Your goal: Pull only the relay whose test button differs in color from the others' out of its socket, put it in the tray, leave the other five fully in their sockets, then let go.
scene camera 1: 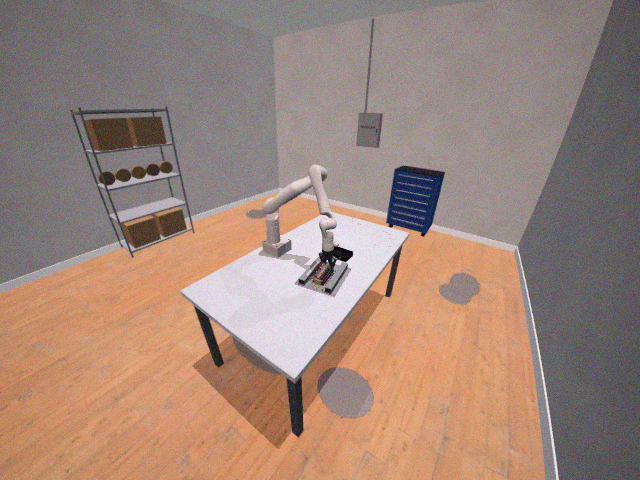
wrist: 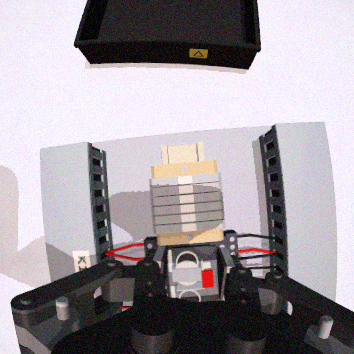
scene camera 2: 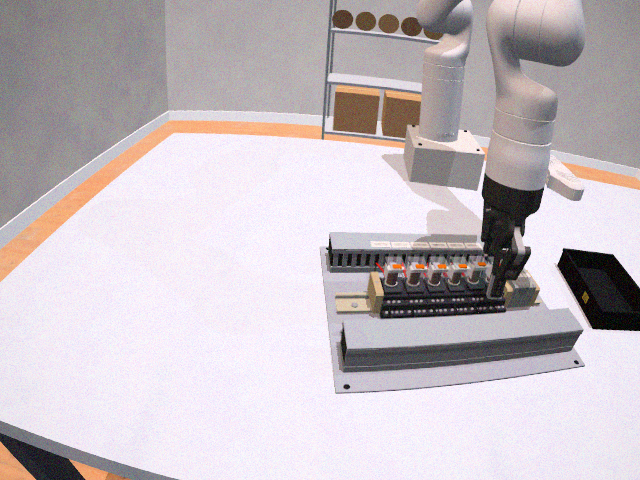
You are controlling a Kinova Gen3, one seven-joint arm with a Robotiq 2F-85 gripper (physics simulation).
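Pixels of known places: gripper, fingertip midpoint: (scene camera 1: 328, 268) (wrist: 191, 257) (scene camera 2: 489, 287); arm's base, origin of the base link: (scene camera 1: 274, 240) (scene camera 2: 438, 135).
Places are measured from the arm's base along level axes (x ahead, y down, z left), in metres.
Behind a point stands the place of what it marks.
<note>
A clear-cased relay with a red test button (wrist: 194, 275) @[x 0.472, y 0.018, z -0.073 m] is between the fingers in the wrist view, at the end of the row beside the terminal blocks. My gripper (scene camera 2: 504, 281) @[x 0.471, y 0.059, z -0.076 m] (wrist: 191, 257) @[x 0.471, y 0.059, z -0.076 m] is shut on it, pointing down at the row. The fingers hide most of this relay in the scene view; whether it is fully seated cannot be told. Five other relays, such as the leftmost one (scene camera 2: 392, 274) @[x 0.483, y 0.024, z -0.223 m], stand upright in black sockets and show orange buttons. The black tray (scene camera 2: 589, 310) @[x 0.519, y 0.074, z 0.089 m] (wrist: 170, 54) @[x 0.472, y 0.072, z 0.098 m] (scene camera 1: 343, 253) @[x 0.493, y 0.083, z 0.186 m] lies beyond the terminal-block end of the panel.
Grey terminal blocks (scene camera 2: 523, 293) @[x 0.497, y 0.051, z -0.034 m] (wrist: 167, 205) @[x 0.460, y 0.040, z -0.033 m] stand next to the held relay. Grey wire ducts (scene camera 2: 460, 330) @[x 0.562, y 0.043, z -0.158 m] (wrist: 307, 200) @[x 0.558, y 0.043, z -0.042 m] run along both sides of the row on the panel. Red and black wires reach from the sockets to the ducts. The robot's base (scene camera 2: 444, 162) @[x 0.090, y 0.032, z -0.013 m] (scene camera 1: 277, 246) @[x 0.068, y 0.002, z -0.062 m] stands behind.
</note>
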